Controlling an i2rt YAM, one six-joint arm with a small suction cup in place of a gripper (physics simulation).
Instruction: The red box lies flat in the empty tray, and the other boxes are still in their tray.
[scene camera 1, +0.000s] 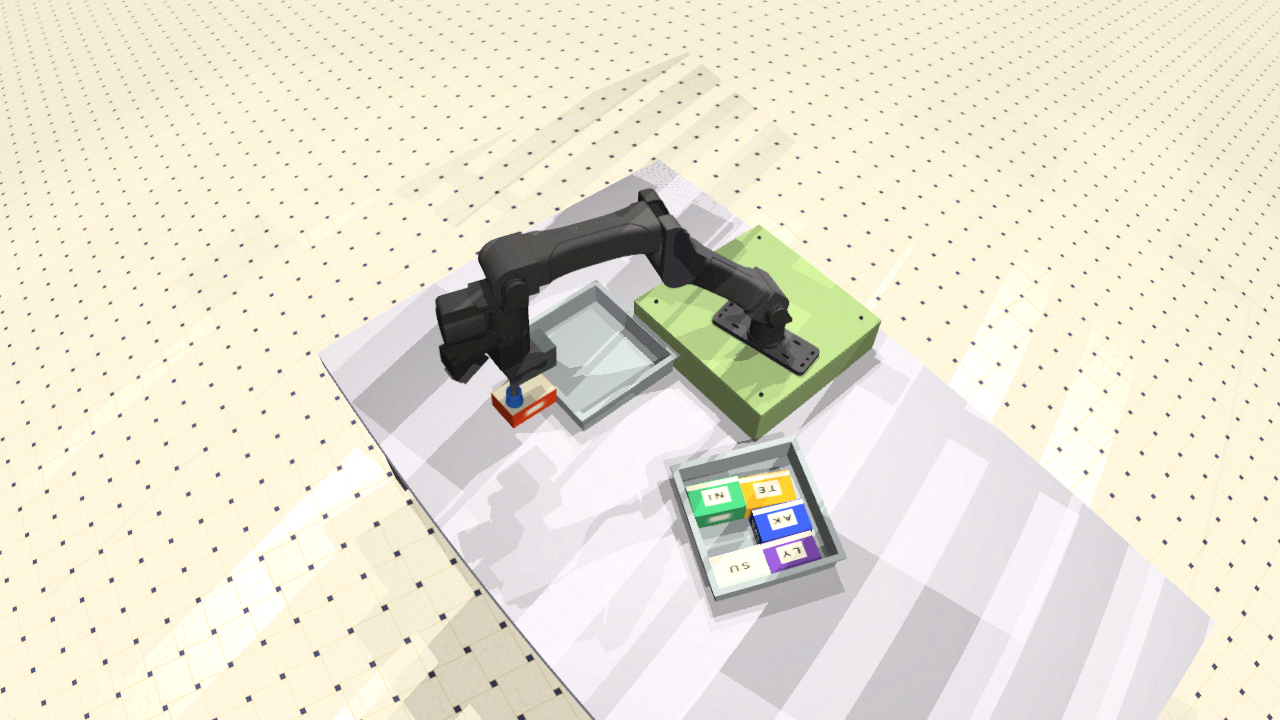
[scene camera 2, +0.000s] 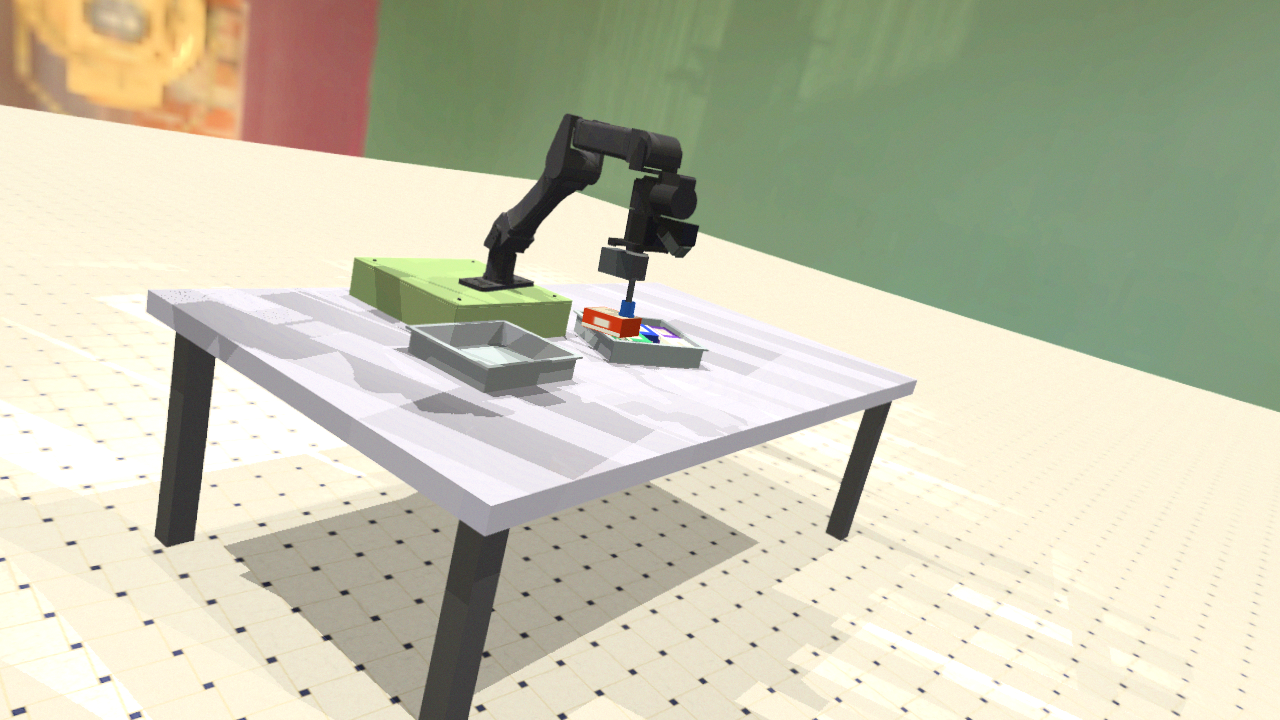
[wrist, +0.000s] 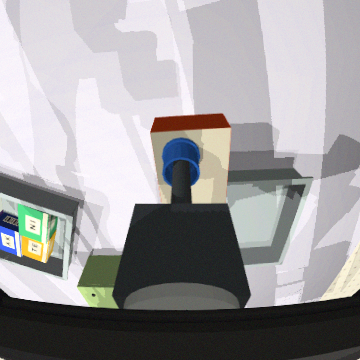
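Seen in the pictures: hand at its tool point: (scene camera 1: 515, 404) (scene camera 2: 624, 321) (wrist: 180, 149); arm's base at its link origin: (scene camera 1: 765, 337) (scene camera 2: 497, 284).
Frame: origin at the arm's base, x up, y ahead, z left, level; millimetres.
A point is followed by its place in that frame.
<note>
My suction cup (scene camera 1: 513, 397) (scene camera 2: 627, 308) (wrist: 181, 160) @[x 73, y 424, z -208 mm] is blue and sits against the pale top face of the red box (scene camera 1: 524, 414) @[x 67, y 426, z -186 mm] (scene camera 2: 628, 325) @[x 73, y 442, z -227 mm] (wrist: 212, 165) @[x 83, y 408, z -230 mm]. The box hangs level from it, above the table. In the wrist view it partly covers the empty grey tray (scene camera 1: 629, 394) @[x -67, y 217, z -142 mm] (scene camera 2: 537, 373) @[x -62, y 301, z -263 mm] (wrist: 265, 172) @[x -72, y 288, z -329 mm], beside it. The other grey tray (scene camera 1: 778, 578) @[x -36, y 361, z 278 mm] (scene camera 2: 662, 356) @[x -64, y 375, z 130 mm] (wrist: 71, 245) @[x -73, y 199, z 100 mm] holds a green box (scene camera 1: 716, 497) @[x -36, y 304, z 113 mm] (wrist: 32, 220) @[x -36, y 311, z 103 mm], an orange box (scene camera 1: 768, 490) @[x -47, y 234, z 171 mm] (wrist: 34, 248) @[x -47, y 229, z 170 mm], a blue box (scene camera 1: 783, 521) @[x -45, y 267, z 225 mm] (wrist: 7, 241) @[x -45, y 263, z 224 mm], a purple box (scene camera 1: 792, 553) @[x -46, y 306, z 270 mm] and a white box (scene camera 1: 739, 567) @[x -45, y 379, z 216 mm].
The arm stands on a raised green block (scene camera 1: 805, 295) @[x -1, y -138, z 3 mm] (scene camera 2: 420, 295) @[x -15, y -24, z -221 mm] (wrist: 97, 272) @[x -36, y 139, z 51 mm], close to both trays. All stand on the pale table (scene camera 1: 608, 528) @[x -86, y 440, z -4 mm] (scene camera 2: 501, 465) @[x -86, y 470, z -597 mm]. Shadows and light stripes cross the table top. The empty tray is nearer the table's left end in scene camera 1.
</note>
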